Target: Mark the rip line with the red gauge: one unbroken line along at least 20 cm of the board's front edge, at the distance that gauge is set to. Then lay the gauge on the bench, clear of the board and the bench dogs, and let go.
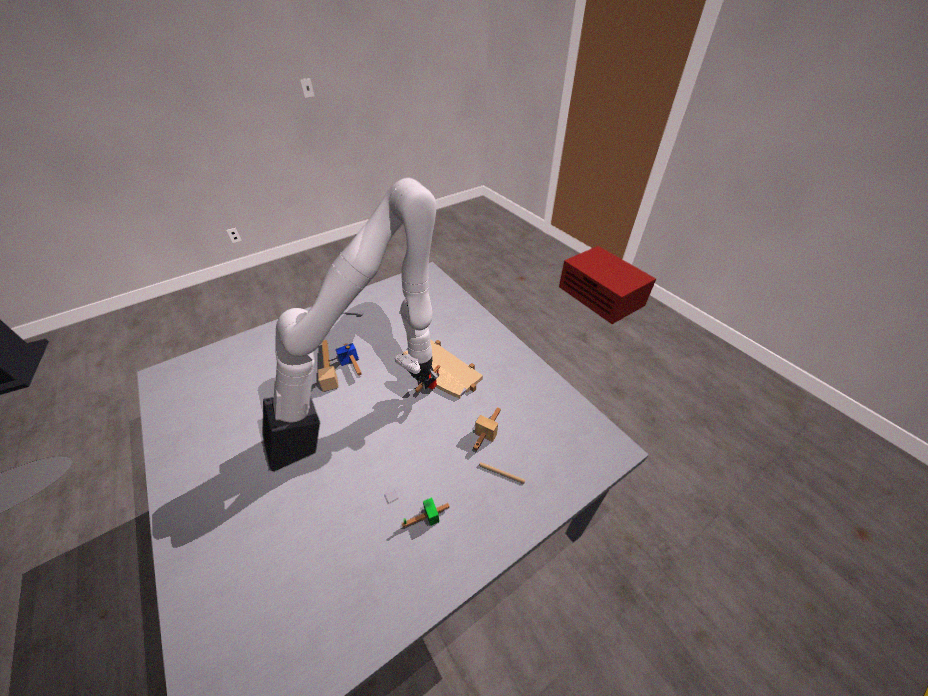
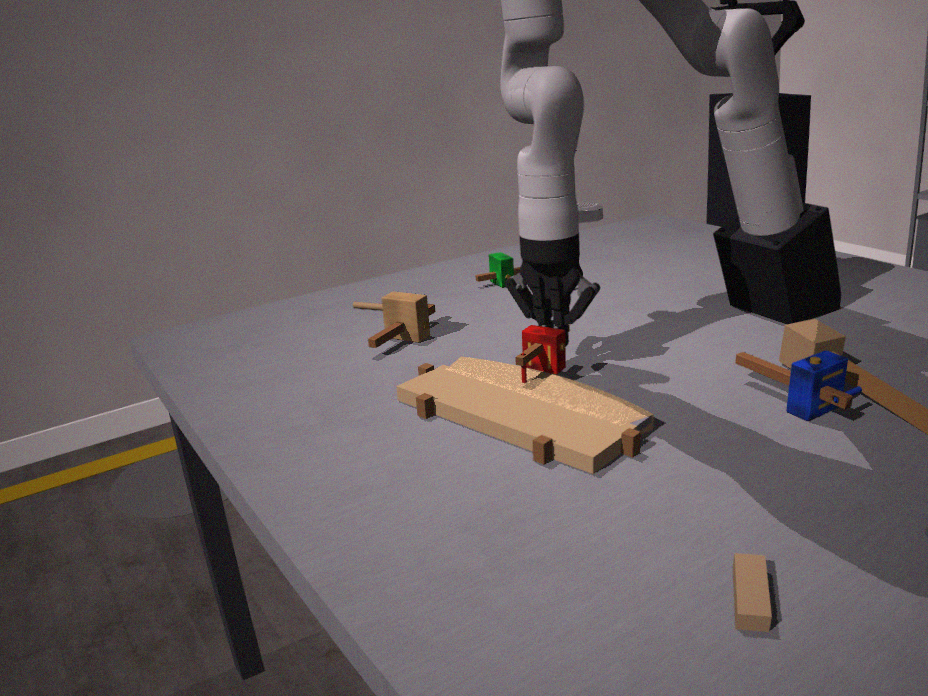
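Seen in the pictures: gripper, between the fingertips: [image 1: 423, 387] [image 2: 554, 350]; arm's base, origin of its link: [image 1: 291, 410] [image 2: 770, 220].
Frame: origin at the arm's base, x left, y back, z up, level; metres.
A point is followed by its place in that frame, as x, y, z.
The board [image 1: 458, 374] @[0.025, -0.540, -0.134] [image 2: 502, 412] @[0.120, -0.537, -0.134] lies flat on the bench [image 1: 299, 569] @[-0.379, 0.079, -0.155] [image 2: 419, 539] @[0.277, -0.705, -0.154], with small brown bench dogs [image 2: 425, 406] @[0.050, -0.605, -0.138] [image 2: 542, 449] @[0.216, -0.540, -0.136] [image 2: 631, 442] @[0.253, -0.452, -0.136] around it. My gripper [image 1: 426, 373] @[0.014, -0.404, -0.122] [image 2: 549, 325] points down at the board's robot-side edge and is shut on the red gauge [image 1: 432, 382] @[0.004, -0.435, -0.103] [image 2: 553, 352] @[0.053, -0.428, -0.106]. The red gauge is upright against or very near that edge. Its brown beam reaches over the board, and its red pin [image 2: 523, 373] @[0.061, -0.477, -0.121] points down at the board's top, at or very near the surface. I cannot make out a marked line. The fingertips are partly hidden behind the red block.
A plain wooden gauge [image 1: 485, 427] @[-0.240, -0.513, -0.090] [image 2: 405, 316] @[-0.209, -0.531, -0.114], a green gauge [image 1: 431, 511] @[-0.403, -0.272, -0.101] [image 2: 500, 269] @[-0.369, -0.287, -0.119] and a blue gauge [image 1: 346, 354] @[0.266, -0.195, -0.105] [image 2: 809, 389] @[0.298, -0.231, -0.113] stand apart on the bench. A mallet [image 1: 327, 378] @[0.171, -0.110, -0.097] [image 2: 813, 343] @[0.222, -0.140, -0.102] lies by the blue gauge. A thin rod [image 1: 500, 472] @[-0.366, -0.501, -0.144] [image 2: 367, 305] @[-0.393, -0.536, -0.146] and a wood block [image 2: 750, 588] @[0.496, -0.510, -0.139] also lie there.
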